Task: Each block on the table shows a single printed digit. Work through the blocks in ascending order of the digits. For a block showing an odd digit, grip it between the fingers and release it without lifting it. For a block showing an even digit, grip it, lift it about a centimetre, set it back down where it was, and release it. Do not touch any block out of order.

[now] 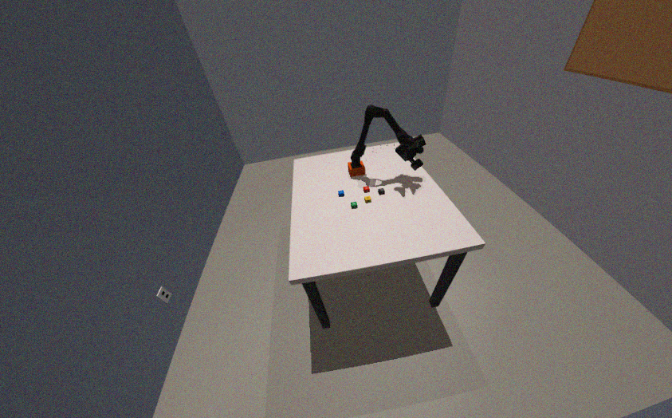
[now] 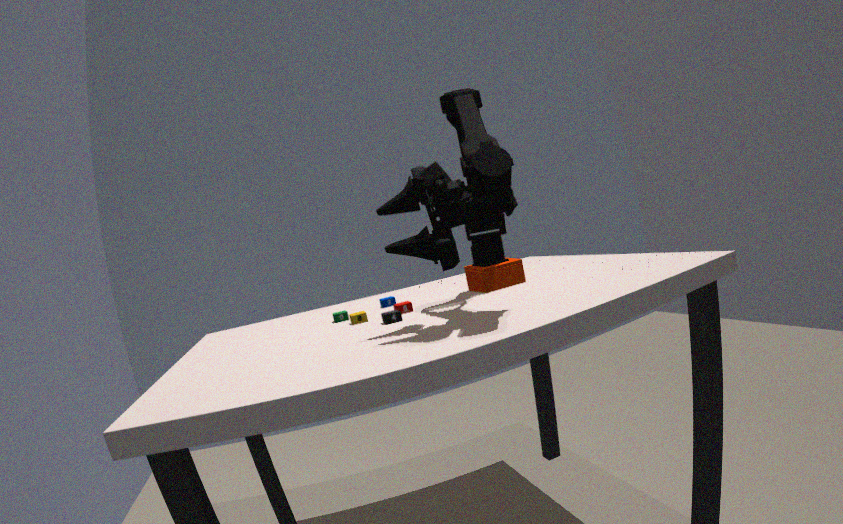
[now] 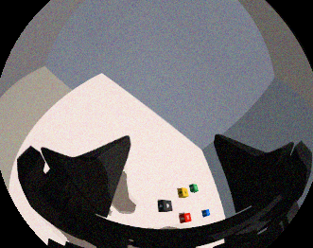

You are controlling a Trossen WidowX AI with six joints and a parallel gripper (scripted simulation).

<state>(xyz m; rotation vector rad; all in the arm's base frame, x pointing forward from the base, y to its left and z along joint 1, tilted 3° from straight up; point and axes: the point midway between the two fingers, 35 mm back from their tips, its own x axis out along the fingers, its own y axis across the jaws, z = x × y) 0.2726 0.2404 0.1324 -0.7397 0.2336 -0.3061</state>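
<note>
Now: gripper tip 3 cm short of the green block, 34 cm to the left of it and 16 cm above it. Round my gripper tip: red block 8 cm behind, 23 cm to the right, 16 cm below; yellow block 1 cm ahead, 26 cm to the right, 16 cm below; black block 3 cm behind, 16 cm to the right, 16 cm below.
</note>
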